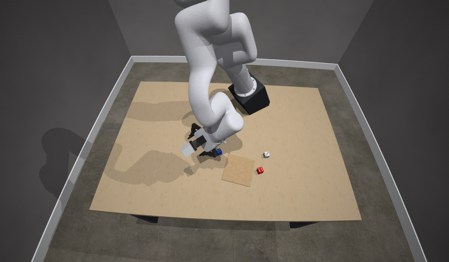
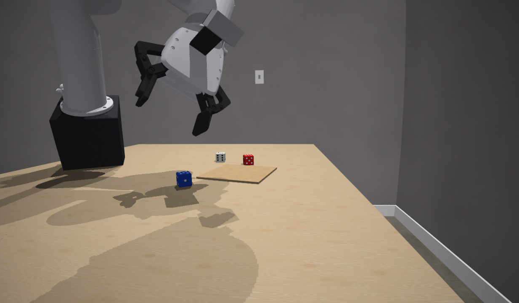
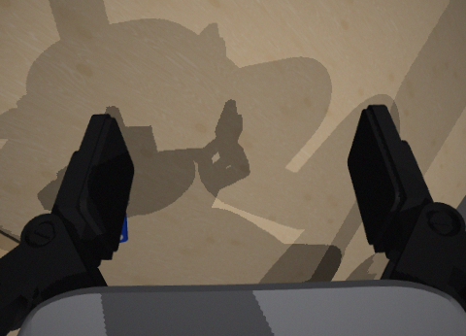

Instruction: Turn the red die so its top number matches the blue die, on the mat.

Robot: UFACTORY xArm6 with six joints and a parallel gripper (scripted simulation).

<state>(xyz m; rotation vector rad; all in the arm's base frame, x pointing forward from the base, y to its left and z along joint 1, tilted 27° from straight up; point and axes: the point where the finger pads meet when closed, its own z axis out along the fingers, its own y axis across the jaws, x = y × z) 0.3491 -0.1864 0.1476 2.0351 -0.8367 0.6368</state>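
Now: hand 3 cm past the blue die, 10 cm to the right of it and 12 cm above it. Round my hand: mat 6 cm ahead, 20 cm to the left, 13 cm below; red die 6 cm ahead, 30 cm to the left, 12 cm below; white die 3 cm behind, 34 cm to the left, 12 cm below.
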